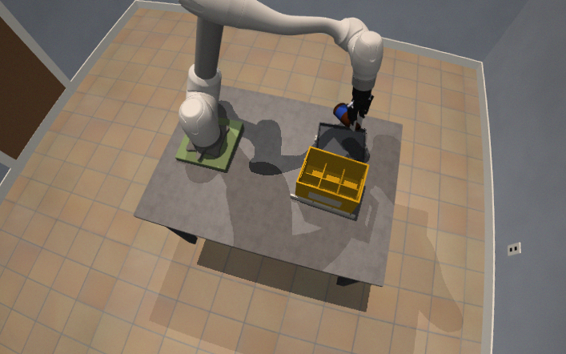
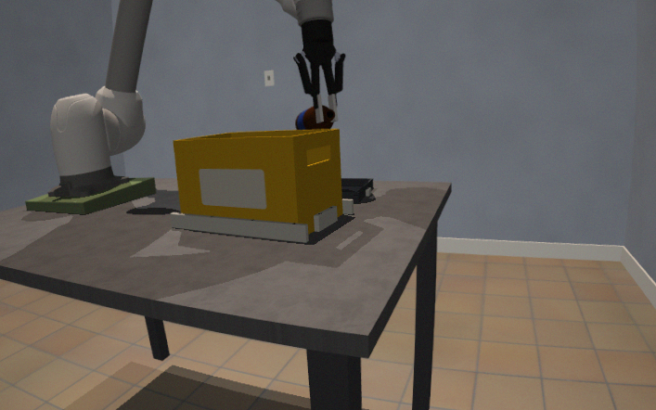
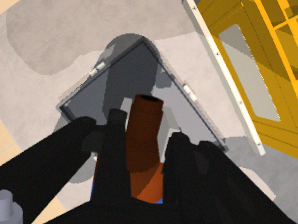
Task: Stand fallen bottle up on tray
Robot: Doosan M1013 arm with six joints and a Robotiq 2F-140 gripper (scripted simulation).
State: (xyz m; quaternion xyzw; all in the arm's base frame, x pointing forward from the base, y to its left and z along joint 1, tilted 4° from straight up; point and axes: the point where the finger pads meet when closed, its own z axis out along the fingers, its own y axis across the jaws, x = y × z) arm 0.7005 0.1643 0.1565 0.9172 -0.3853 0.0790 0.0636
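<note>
Now: the bottle 4 cm to the left of my hand, 4 cm behind it and 3 cm below it. The rest, counted from my hand: yellow crate: 25 cm to the right, 13 cm below, 5 cm behind; then tray: 20 cm below, 4 cm behind, 1 cm to the left.
</note>
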